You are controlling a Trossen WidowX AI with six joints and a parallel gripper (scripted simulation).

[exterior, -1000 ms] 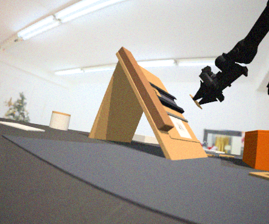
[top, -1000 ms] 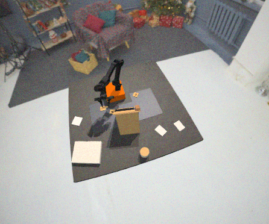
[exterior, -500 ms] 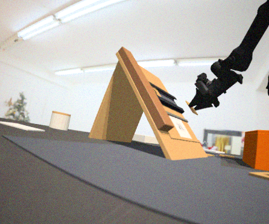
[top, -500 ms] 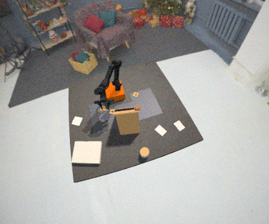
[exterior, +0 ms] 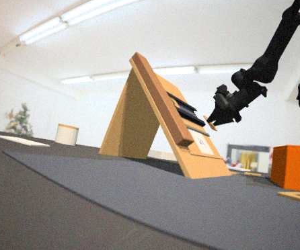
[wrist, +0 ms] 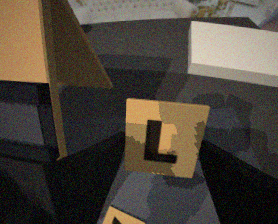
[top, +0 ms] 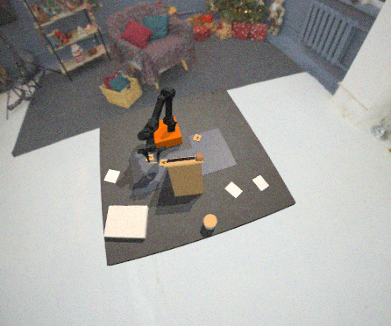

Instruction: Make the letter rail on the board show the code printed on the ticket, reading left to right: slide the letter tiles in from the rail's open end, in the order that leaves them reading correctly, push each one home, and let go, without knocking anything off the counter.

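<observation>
Now: the white ticket 19 cm to the left of my gripper tip, 8 cm below it and 5 cm behind it. From my gripper tip the other things lie so: small cylinder 42 cm ahead, 30 cm to the left, 13 cm below.
</observation>
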